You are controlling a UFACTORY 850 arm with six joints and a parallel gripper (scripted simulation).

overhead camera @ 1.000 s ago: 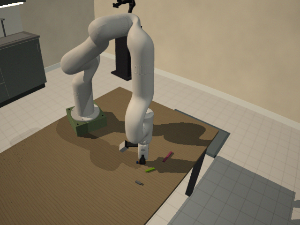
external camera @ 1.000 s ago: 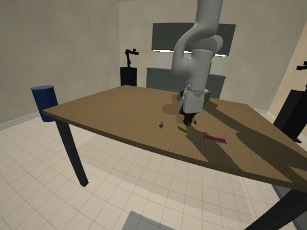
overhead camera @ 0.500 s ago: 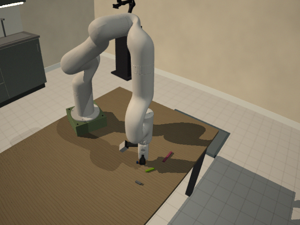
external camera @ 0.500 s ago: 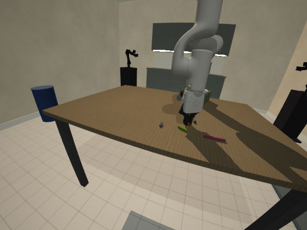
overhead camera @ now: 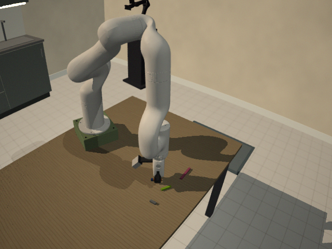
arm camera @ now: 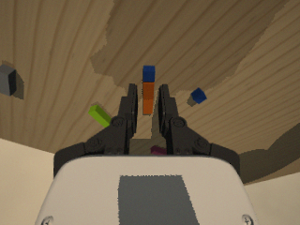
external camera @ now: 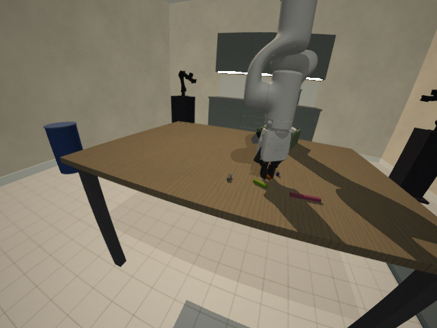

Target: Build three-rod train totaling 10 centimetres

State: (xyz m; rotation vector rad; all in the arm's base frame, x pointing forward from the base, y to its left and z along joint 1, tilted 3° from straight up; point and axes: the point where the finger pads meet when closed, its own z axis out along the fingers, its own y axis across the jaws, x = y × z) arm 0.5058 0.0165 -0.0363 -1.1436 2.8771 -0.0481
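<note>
The orange rod is 2 cm below my hand. From my hand the other things lie so: pink rod (7 cm ahead, 13 cm to the left, 2 cm below); grey rod (8 cm ahead, 11 cm to the right, 2 cm below); lime rod (6 cm ahead, 1 cm to the right, 2 cm below).
</note>
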